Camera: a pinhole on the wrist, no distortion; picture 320 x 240 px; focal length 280.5 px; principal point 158.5 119.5 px. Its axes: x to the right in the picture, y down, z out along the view. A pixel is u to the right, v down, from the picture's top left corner.
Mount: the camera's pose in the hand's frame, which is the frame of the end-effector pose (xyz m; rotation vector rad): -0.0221 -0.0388 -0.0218 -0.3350 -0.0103 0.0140
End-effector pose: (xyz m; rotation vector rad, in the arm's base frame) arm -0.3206 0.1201 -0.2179 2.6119 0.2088 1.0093
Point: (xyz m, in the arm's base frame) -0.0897 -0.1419 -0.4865
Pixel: 137 143
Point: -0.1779 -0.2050 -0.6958
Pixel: 35 116
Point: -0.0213 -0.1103 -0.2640
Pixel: 280 212
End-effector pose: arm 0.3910 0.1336 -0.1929 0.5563 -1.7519 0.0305
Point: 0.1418 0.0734 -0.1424
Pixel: 294 123
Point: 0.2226 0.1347 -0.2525
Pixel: 151 146
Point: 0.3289 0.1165 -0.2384
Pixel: 149 124
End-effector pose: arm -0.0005 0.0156 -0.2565 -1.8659 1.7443 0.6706
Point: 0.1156 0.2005 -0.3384
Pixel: outside the picture
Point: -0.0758 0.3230 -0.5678
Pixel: 155 88
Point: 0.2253 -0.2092 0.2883
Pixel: behind the camera
